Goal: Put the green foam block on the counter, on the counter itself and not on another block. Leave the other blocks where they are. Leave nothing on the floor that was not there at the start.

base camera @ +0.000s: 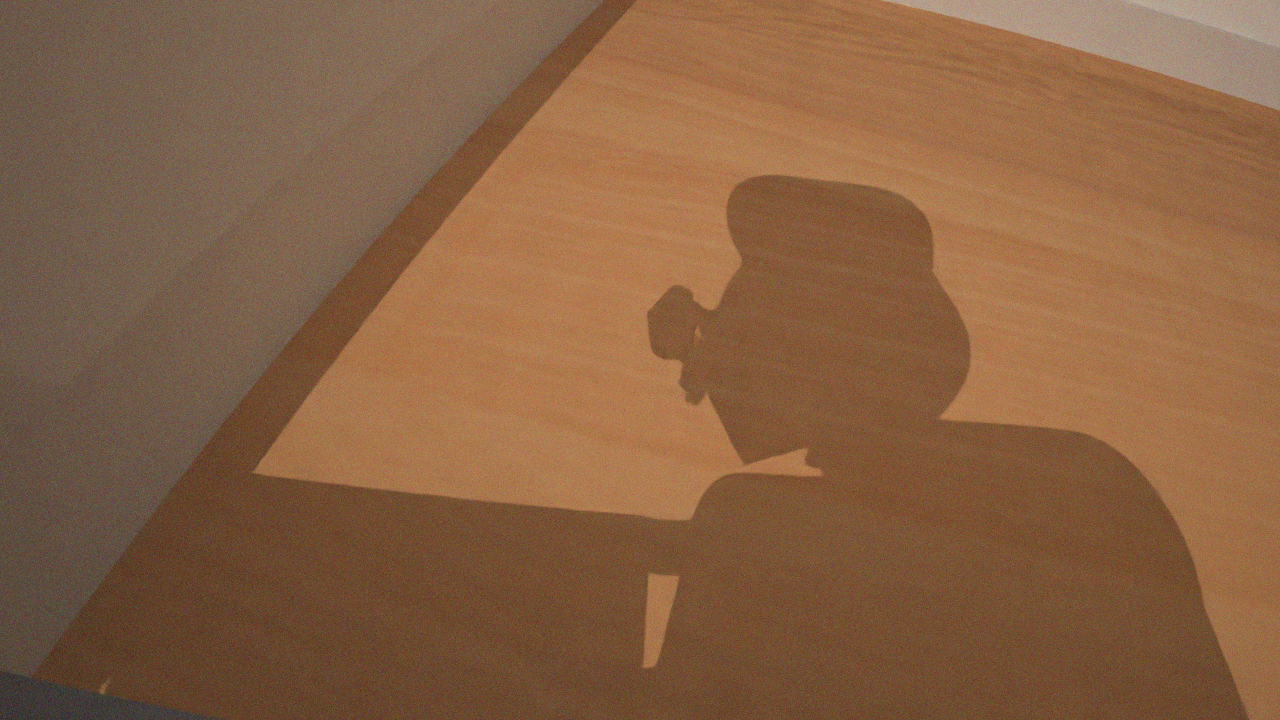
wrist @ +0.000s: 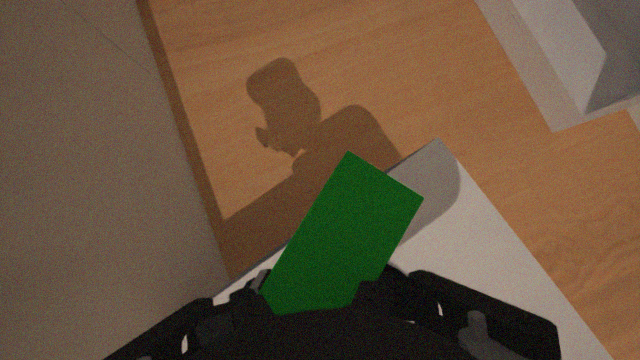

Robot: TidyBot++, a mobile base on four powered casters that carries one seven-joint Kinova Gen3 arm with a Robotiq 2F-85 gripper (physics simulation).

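Observation:
The green foam block is held between the fingers of my gripper, low in the middle of the wrist view. The gripper is shut on it. The block sticks out past the fingertips, above the light top of my mobile base. The gripper does not show directly in the base camera view; a shadow of the arm lies on the floor there. The counter and the other blocks cannot be made out in either view.
A wooden floor spreads ahead. A plain beige upright surface runs along the left side. A pale angular structure stands at the upper right of the wrist view.

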